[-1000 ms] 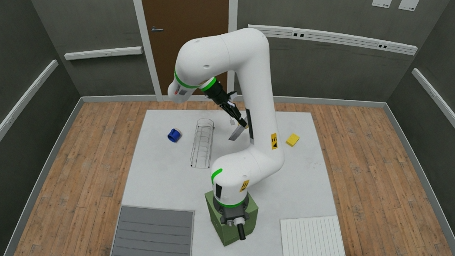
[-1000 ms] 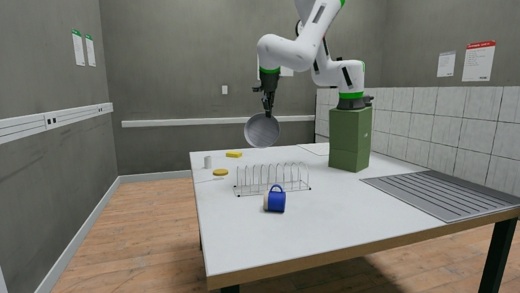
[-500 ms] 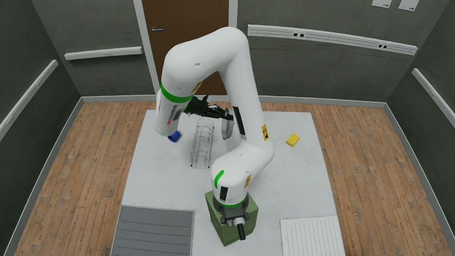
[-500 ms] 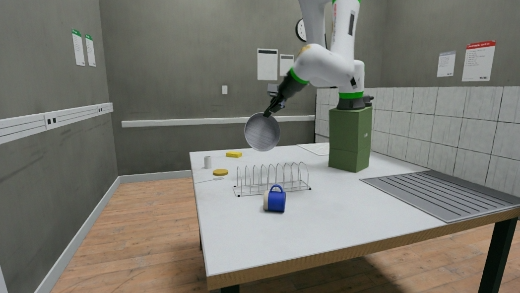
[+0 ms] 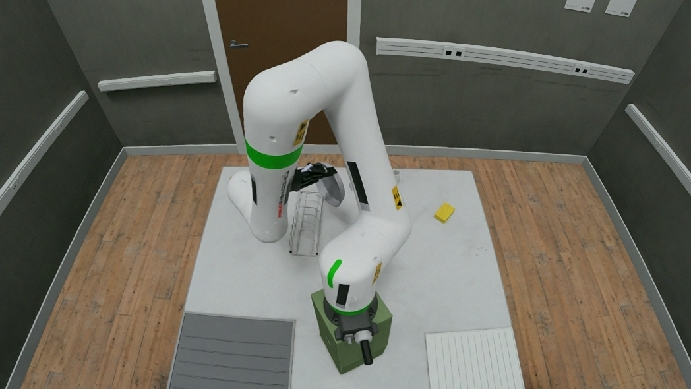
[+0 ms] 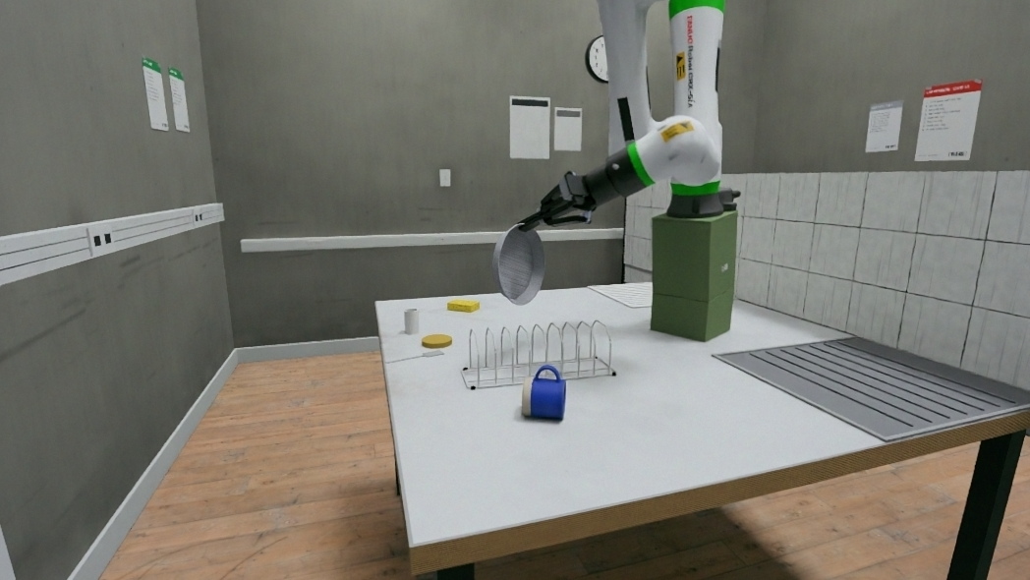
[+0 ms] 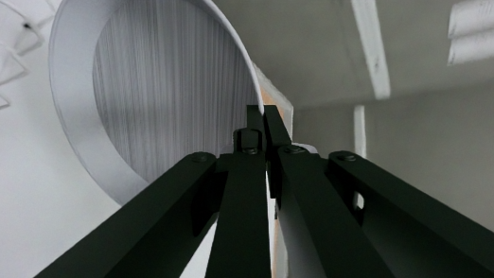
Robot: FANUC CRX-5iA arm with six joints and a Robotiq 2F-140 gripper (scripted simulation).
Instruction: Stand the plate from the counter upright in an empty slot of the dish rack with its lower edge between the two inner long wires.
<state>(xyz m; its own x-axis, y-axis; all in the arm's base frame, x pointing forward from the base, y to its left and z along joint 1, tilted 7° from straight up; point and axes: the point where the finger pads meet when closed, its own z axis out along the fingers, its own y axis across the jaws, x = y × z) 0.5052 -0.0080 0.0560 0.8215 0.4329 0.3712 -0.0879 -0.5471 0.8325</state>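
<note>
The grey plate is 3 cm ahead of my hand, 1 cm to the right of it and 10 cm below it. From my hand the other things lie so: yellow disc (17 cm ahead, 21 cm to the right, 32 cm below); then white cup (20 cm ahead, 34 cm to the right, 32 cm below); then grey ribbed mat (62 cm behind, 45 cm to the left, 33 cm below).
</note>
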